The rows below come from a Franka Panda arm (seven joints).
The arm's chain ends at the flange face. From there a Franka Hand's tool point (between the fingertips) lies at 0.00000 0.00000 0.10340 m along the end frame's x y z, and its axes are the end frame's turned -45 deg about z.
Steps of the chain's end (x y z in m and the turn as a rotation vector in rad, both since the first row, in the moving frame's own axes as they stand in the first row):
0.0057 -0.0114 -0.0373 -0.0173 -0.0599 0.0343
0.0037 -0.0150 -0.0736 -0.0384 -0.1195 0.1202
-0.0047 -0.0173 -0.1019 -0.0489 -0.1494 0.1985
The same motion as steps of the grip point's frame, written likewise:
0.0065 -0.0072 -0.0375 0.0301 -0.0546 0.0343
0.0021 -0.0146 -0.0744 0.0573 -0.1117 0.1202
-0.0047 -0.0243 -0.1032 0.0711 -0.1402 0.1985

